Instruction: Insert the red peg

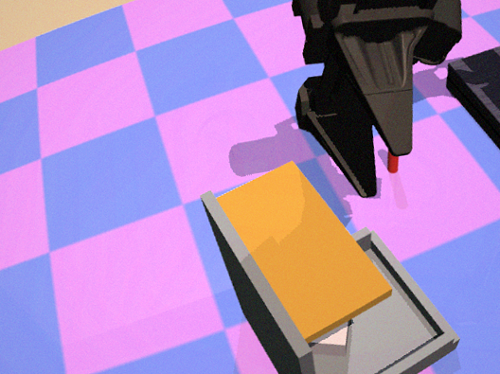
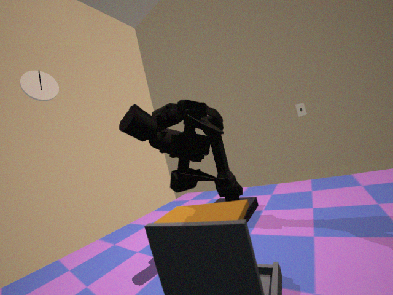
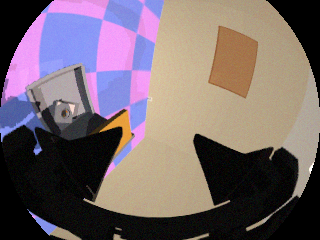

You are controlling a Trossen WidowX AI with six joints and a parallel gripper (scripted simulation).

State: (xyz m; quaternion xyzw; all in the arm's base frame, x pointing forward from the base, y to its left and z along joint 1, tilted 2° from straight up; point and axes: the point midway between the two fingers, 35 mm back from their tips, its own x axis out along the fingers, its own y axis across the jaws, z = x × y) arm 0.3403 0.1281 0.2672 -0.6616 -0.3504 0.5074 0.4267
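Right now the red peg is 14 cm behind my gripper tip, 21 cm to the right of it and 24 cm below it. From my gripper tip the other things lie so: orange roof: 5 cm ahead, 3 cm to the right, 8 cm below; dark back wall: 9 cm ahead, 3 cm to the right, 18 cm below.
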